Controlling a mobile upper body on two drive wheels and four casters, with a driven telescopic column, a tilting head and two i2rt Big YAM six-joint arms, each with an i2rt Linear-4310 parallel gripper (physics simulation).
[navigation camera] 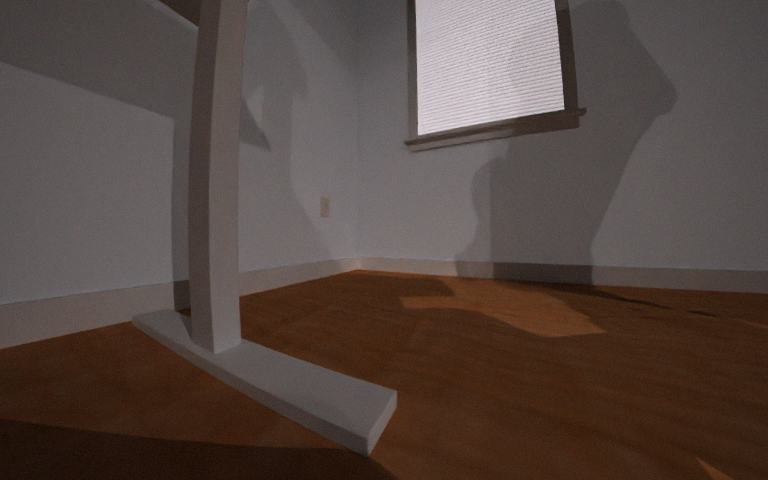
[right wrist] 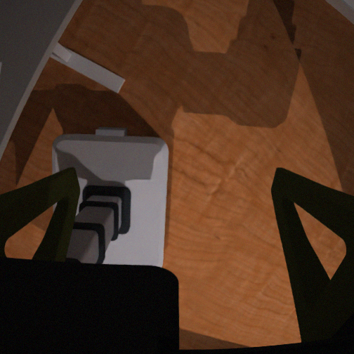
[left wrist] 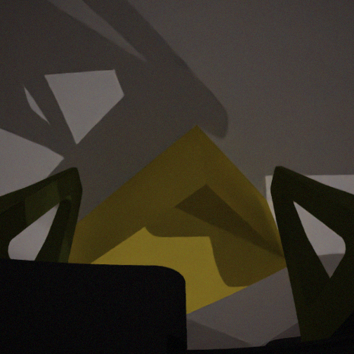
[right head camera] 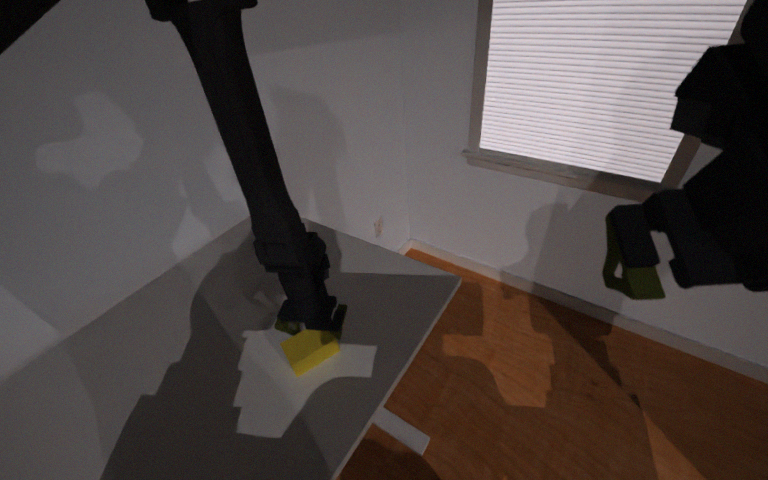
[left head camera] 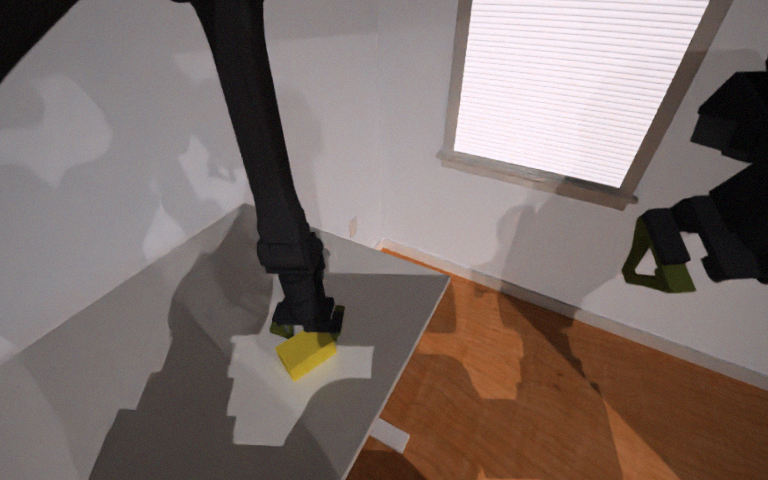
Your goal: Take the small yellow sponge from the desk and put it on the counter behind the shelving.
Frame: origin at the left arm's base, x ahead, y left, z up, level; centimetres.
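Seen in the pictures: left gripper, between the fingertips: (right head camera: 319, 336) (left head camera: 314, 338); right gripper, between the fingertips: (right head camera: 661, 276) (left head camera: 671, 273).
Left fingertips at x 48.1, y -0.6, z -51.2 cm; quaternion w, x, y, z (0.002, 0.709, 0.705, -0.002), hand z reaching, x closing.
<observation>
A point is followed by its place in that frame.
The small yellow sponge (left head camera: 306, 352) @(x 42.8, y -0.7, z -47.8 cm) (right head camera: 309, 349) @(x 42.8, y -0.9, z -47.8 cm) (left wrist: 175, 250) is on the grey desk (left head camera: 390, 316) @(x 55.2, y -16.9, z -52.3 cm) (right head camera: 399, 316) @(x 55.3, y -17.6, z -52.3 cm), near its right edge. My left gripper (left head camera: 308, 333) @(x 48.1, y -0.6, z -51.2 cm) (right head camera: 311, 331) @(x 48.1, y -0.6, z -51.2 cm) (left wrist: 175, 177) is open right at the sponge. In the left wrist view the sponge lies across the space between the two fingers, its right corner close to the right finger; the black gripper body hides its lower left part. My right gripper (right wrist: 175, 178) is open and empty, out over the floor at the right of both head views. The shelving and the counter do not show.
Walls stand behind the desk, with a window (left head camera: 572, 84) @(x 146.5, y -87.3, z -23.9 cm) (right head camera: 600, 84) @(x 146.5, y -87.2, z -27.9 cm) (navigation camera: 489, 62) @(x 147.6, y -85.2, z -26.9 cm) beyond its far corner. The desk's leg (navigation camera: 223, 198) @(x 71.1, y 4.4, z -117.9 cm) stands on a long foot (navigation camera: 317, 390) on the wooden floor. The robot's light base (right wrist: 142, 210) shows below the right gripper.
</observation>
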